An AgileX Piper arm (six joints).
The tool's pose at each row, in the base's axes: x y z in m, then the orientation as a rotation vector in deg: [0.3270 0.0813 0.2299 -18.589 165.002 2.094]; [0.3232 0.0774 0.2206 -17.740 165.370 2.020]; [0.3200 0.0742 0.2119 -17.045 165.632 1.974]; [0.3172 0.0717 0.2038 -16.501 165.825 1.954]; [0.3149 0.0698 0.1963 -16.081 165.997 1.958]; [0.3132 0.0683 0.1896 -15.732 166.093 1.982]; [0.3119 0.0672 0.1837 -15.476 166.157 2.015]
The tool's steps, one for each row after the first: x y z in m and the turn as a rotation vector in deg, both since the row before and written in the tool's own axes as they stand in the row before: [0.0067 -0.0029 0.0079 0.096 0.277 0.598]; [0.0058 -0.0024 0.0076 0.071 0.190 0.486]; [0.0051 -0.0019 0.0071 0.046 0.138 0.380]; [0.0043 -0.0014 0.0067 0.020 0.129 0.297]; [0.0034 -0.0012 0.0061 0.006 0.061 0.244]; [0.0028 -0.0008 0.0054 -0.005 0.038 0.180]
